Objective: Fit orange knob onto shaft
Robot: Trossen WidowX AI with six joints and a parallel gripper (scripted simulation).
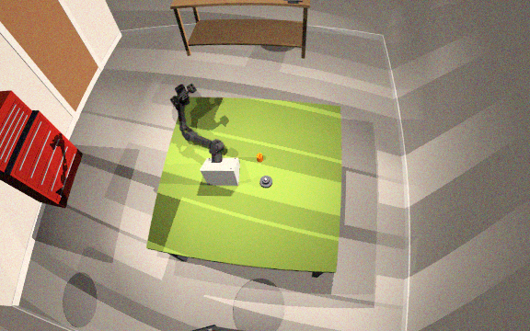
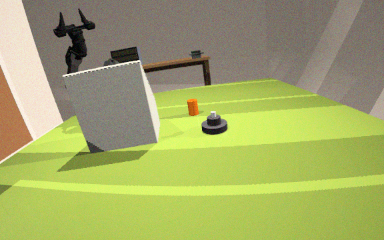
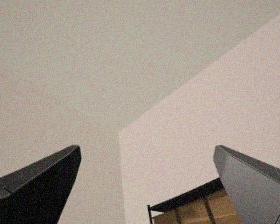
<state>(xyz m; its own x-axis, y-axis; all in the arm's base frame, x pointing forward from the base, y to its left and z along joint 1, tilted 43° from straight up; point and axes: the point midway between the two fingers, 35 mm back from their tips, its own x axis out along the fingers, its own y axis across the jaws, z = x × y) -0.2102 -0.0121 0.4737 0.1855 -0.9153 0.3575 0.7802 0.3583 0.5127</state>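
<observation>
Now: gripper tip 480 mm short of the orange knob, 480 mm above it and 210 mm to the left of it. Round my gripper tip: round dark pedestal (530 mm ahead, 490 mm below, 380 mm to the right).
</observation>
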